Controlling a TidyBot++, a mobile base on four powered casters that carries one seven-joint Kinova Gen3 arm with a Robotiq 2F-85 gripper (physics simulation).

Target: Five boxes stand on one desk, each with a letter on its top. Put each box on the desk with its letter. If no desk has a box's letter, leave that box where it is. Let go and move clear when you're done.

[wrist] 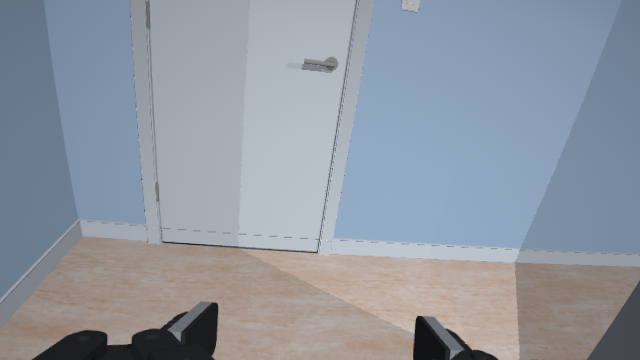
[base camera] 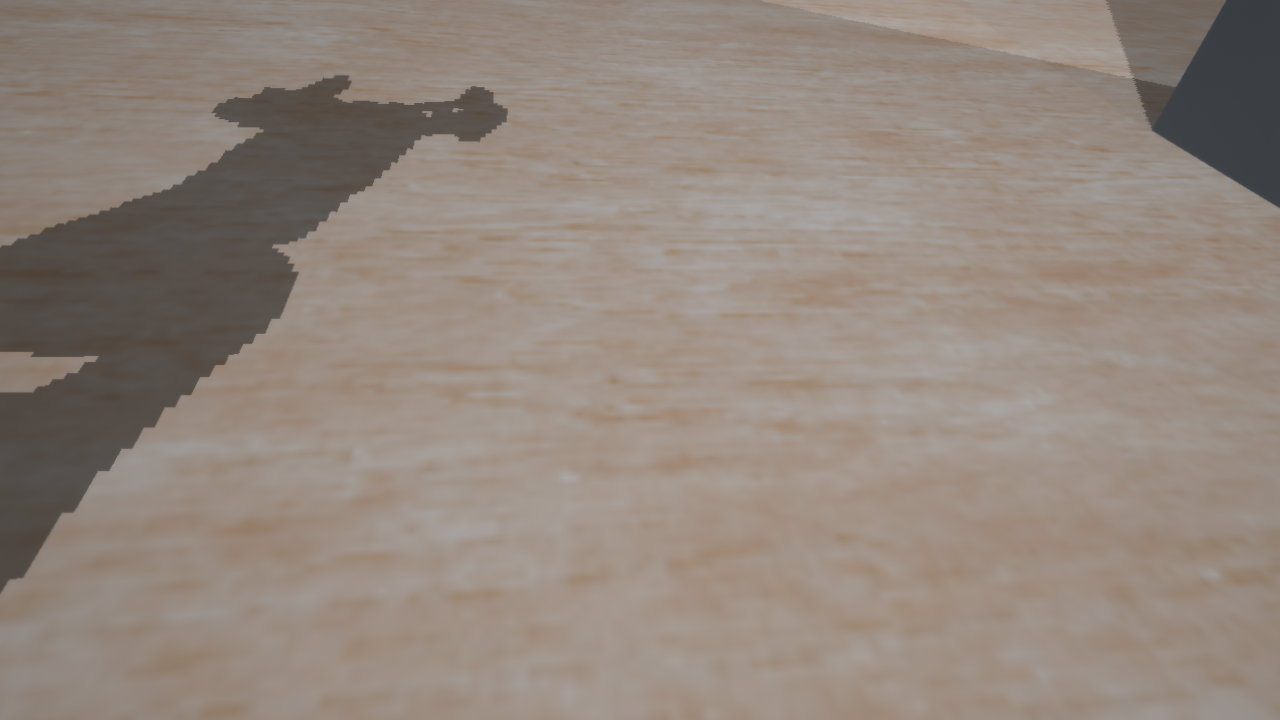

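Note:
My gripper (wrist: 315, 332) is open, with its two fingers wide apart at the bottom of the wrist view and no box between them. Beyond the fingers lie floor, a door and a wall. None of the lettered boxes shows in either view, and no desk top or desk letter shows. The arm's shadow falls across the floor at the left of the base camera view.
A white door (wrist: 200, 125) with a lever handle (wrist: 320, 64) stands in the blue wall (wrist: 450, 125). A side wall (wrist: 25, 125) is at the left. A dark grey surface (base camera: 1244, 98) (wrist: 622, 335) stands at the right in both views. The wood-look floor (base camera: 716, 402) (wrist: 280, 320) lies ahead.

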